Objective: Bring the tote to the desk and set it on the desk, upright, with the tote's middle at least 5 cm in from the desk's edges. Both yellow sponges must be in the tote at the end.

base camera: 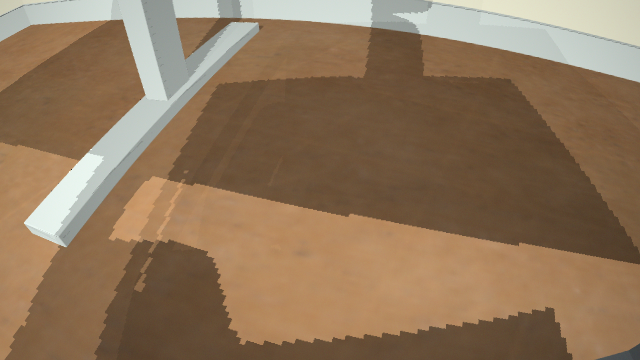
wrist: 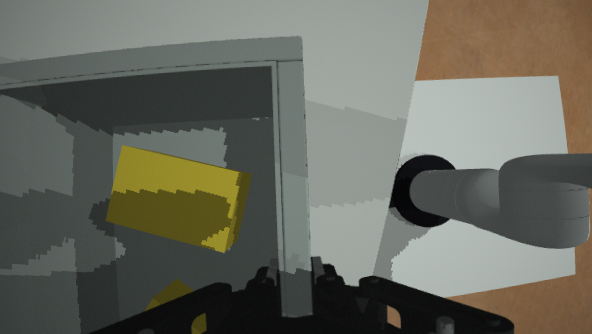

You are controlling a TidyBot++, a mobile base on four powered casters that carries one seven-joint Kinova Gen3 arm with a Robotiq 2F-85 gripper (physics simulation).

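Frame: origin at the arm's base, x up, y left, z back, level; centimetres.
Seen in the pictures: gripper, between the fingertips: (wrist: pixel 296 273); arm's base, origin of its link: (wrist: pixel 429 191).
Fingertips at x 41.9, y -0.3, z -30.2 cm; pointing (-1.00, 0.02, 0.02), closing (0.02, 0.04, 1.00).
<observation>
Offsets run from my fingertips to a thing's top centre. "spot": to the spot under its first point. Level surfaces: height alone.
The grey tote @(spot: dy -7.2, dx +3.1, dz +0.4 cm) (wrist: pixel 292 150) fills the left of the wrist view, upright, with its open top facing the camera. My gripper (wrist: pixel 296 273) is shut on the tote's right wall. One yellow sponge @(dy -4.9, dx -4.2, dz -9.1 cm) (wrist: pixel 172 200) lies flat inside on the tote's floor. Part of a second yellow sponge @(spot: dy +3.3, dx -7.0, dz -10.7 cm) (wrist: pixel 175 290) shows inside the tote at the bottom, mostly hidden by the gripper. The pale desk top @(dx -9.6 cm) (wrist: pixel 350 65) lies below and beside the tote; whether the tote touches it I cannot tell. In the base camera view, a desk leg and foot (base camera: pixel 130 120) stand at the left.
The desk's edge runs down the wrist view right of the tote. Beyond it are the robot's white base (wrist: pixel 490 115) and grey arm (wrist: pixel 540 200) over the brown floor @(dx -81.5 cm) (wrist: pixel 510 35). In the base camera view, a pale wall base (base camera: pixel 310 20) runs behind the brown floor, which carries large shadows.
</observation>
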